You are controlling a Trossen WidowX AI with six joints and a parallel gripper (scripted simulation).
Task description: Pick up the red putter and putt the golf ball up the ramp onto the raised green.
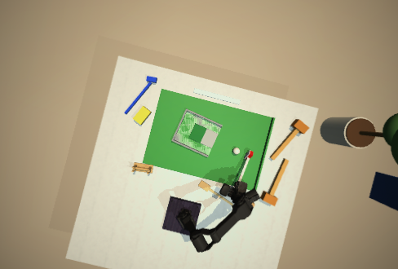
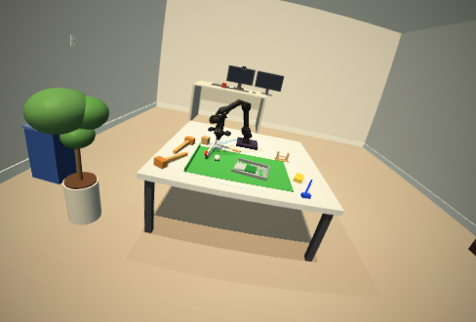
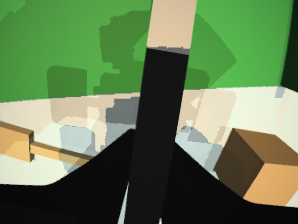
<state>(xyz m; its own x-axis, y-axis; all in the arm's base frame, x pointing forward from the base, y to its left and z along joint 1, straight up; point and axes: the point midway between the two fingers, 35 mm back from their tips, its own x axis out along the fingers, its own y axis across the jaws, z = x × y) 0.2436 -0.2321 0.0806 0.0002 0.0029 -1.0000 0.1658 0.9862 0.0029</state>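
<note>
Now: gripper tip 120 mm short of the red putter and 20 mm to the left of it. The rest, counted from my gripper tip: white golf ball: 230 mm ahead, 40 mm to the left, 50 mm below; yellow block: 270 mm ahead, 670 mm to the left, 60 mm below; small wooden bench: 50 mm behind, 570 mm to the left, 40 mm below.
</note>
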